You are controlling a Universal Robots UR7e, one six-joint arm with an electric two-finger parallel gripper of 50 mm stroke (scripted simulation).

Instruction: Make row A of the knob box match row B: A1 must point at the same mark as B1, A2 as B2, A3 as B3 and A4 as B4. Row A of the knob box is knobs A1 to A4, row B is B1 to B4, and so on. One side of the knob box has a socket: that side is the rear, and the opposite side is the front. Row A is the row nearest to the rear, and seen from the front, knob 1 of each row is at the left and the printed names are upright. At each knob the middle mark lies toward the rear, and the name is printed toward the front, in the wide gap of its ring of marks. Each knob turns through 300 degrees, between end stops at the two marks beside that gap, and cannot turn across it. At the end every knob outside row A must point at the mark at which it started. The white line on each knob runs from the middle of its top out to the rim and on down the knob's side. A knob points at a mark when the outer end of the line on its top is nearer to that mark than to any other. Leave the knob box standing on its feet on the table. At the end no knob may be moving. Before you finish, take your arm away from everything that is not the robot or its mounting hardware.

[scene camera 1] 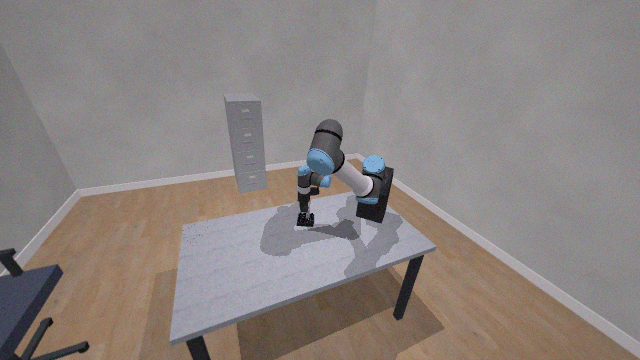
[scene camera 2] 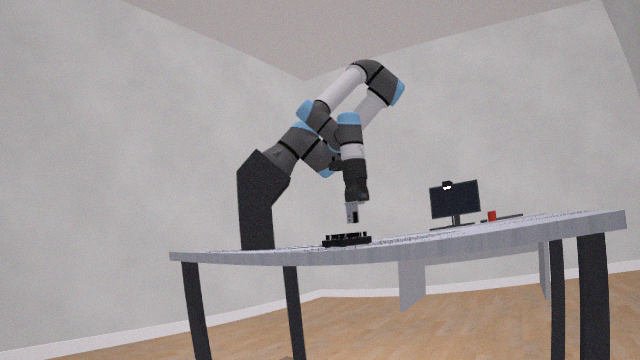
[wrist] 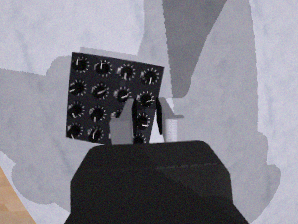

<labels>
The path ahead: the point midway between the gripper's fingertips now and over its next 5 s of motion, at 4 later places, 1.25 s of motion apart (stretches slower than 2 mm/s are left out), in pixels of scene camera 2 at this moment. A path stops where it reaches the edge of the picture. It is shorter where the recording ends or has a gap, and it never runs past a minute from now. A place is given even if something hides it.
My gripper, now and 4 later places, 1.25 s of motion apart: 353, 223; 357, 216; 358, 226; 359, 232; 358, 223
</labels>
